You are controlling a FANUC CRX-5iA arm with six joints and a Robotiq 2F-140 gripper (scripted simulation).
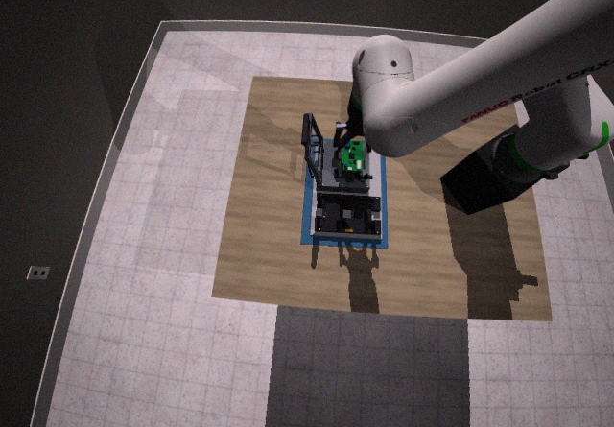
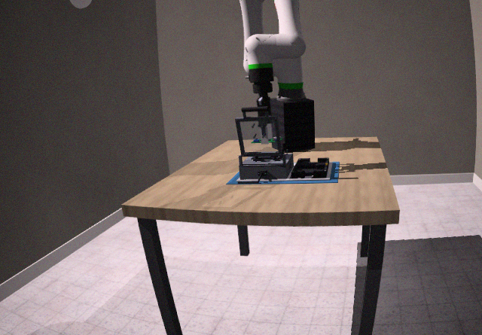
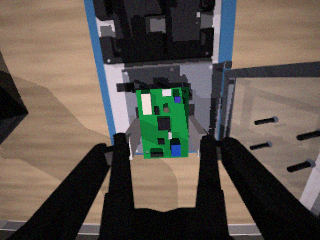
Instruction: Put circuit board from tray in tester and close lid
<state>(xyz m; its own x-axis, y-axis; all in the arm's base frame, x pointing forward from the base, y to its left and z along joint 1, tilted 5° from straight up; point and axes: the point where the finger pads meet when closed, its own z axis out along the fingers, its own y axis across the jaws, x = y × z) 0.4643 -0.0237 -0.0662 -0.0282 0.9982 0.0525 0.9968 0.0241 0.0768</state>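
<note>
Right now the tester is 4 cm to the left of my hand, 4 cm below it and 3 cm ahead of it. The rest, counted from my hand: lid 13 cm ahead, 3 cm above; green circuit board 2 cm below.
</note>
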